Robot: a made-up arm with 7 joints. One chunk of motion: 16 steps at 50 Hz.
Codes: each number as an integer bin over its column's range. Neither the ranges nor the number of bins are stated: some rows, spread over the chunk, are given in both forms.
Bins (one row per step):
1: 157 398 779 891 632 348 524
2: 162 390 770 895 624 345 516
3: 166 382 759 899 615 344 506
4: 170 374 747 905 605 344 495
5: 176 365 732 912 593 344 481
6: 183 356 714 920 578 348 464
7: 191 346 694 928 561 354 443
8: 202 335 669 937 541 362 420
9: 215 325 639 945 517 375 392
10: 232 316 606 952 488 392 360
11: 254 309 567 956 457 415 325
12: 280 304 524 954 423 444 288
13: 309 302 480 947 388 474 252
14: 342 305 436 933 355 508 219
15: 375 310 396 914 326 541 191
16: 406 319 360 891 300 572 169
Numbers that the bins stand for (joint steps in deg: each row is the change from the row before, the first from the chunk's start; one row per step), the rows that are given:
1: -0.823 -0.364 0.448 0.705 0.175 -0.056 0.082
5: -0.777 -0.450 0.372 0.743 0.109 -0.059 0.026
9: -0.683 -0.554 0.223 0.803 -0.020 -0.037 -0.090
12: -0.527 -0.609 0.039 0.819 -0.180 0.011 -0.225
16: -0.225 -0.570 -0.223 0.705 -0.389 0.101 -0.380
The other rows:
2: -0.811 -0.385 0.433 0.713 0.162 -0.058 0.071
3: -0.801 -0.406 0.416 0.720 0.147 -0.059 0.058
4: -0.792 -0.427 0.396 0.731 0.130 -0.059 0.044
6: -0.760 -0.473 0.344 0.758 0.084 -0.056 0.004
7: -0.741 -0.499 0.312 0.772 0.055 -0.052 -0.024
8: -0.715 -0.528 0.271 0.788 0.021 -0.046 -0.053
10: -0.643 -0.578 0.171 0.815 -0.070 -0.025 -0.132
11: -0.590 -0.596 0.108 0.823 -0.122 -0.009 -0.177
13: -0.458 -0.614 -0.031 0.806 -0.240 0.032 -0.272
14: -0.378 -0.606 -0.102 0.781 -0.296 0.056 -0.315
15: -0.299 -0.593 -0.166 0.747 -0.345 0.079 -0.351

